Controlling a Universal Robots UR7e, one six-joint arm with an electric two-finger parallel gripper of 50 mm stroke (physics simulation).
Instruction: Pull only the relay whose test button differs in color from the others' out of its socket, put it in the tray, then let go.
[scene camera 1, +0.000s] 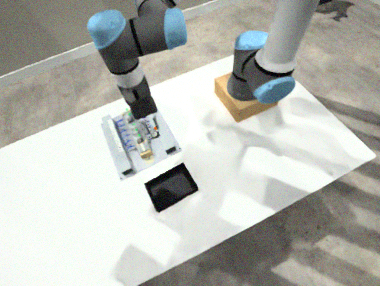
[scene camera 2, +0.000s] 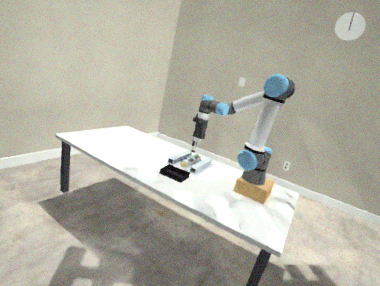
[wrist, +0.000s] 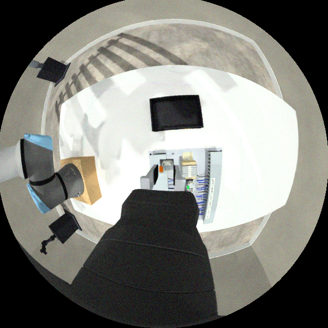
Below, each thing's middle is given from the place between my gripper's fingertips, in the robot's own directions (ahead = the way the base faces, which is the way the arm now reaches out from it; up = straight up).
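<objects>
I see the relay panel (wrist: 199, 154), which is 18 cm below my hand, and also 7 cm ahead of it and 13 cm to the right of it.
</objects>
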